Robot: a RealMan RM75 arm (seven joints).
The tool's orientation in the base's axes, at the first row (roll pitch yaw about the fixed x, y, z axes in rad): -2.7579, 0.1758, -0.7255
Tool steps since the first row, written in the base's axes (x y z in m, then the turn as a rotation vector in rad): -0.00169, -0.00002, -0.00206, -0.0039, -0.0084, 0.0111; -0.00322, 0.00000, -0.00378, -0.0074, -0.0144, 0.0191; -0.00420, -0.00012, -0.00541, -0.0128, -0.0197, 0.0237; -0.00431, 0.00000, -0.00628, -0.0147, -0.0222, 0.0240; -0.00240, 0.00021, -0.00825, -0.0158, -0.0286, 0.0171; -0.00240, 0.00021, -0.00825, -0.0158, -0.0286, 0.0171; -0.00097, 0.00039, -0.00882, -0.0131, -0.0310, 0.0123; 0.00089, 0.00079, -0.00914, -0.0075, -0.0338, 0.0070; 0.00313, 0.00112, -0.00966, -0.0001, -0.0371, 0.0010; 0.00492, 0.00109, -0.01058, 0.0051, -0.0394, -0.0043; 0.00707, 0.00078, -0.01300, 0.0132, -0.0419, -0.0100
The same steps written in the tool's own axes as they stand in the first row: -0.00087, 0.00189, 0.00166, 0.0007, 0.0040, -0.0139; -0.00171, 0.00353, 0.00304, 0.0006, 0.0072, -0.0240; -0.00207, 0.00486, 0.00436, -0.0007, 0.0126, -0.0309; -0.00208, 0.00518, 0.00519, -0.0005, 0.0154, -0.0324; -0.00046, 0.00450, 0.00731, 0.0041, 0.0228, -0.0287; -0.00046, 0.00450, 0.00731, 0.0041, 0.0228, -0.0287; 0.00057, 0.00364, 0.00808, 0.0085, 0.0243, -0.0249; 0.00174, 0.00226, 0.00876, 0.0153, 0.0244, -0.0204; 0.00326, 0.00075, 0.00965, 0.0240, 0.0238, -0.0153; 0.00476, -0.00008, 0.01071, 0.0302, 0.0238, -0.0107; 0.00697, -0.00041, 0.01307, 0.0388, 0.0222, -0.0054
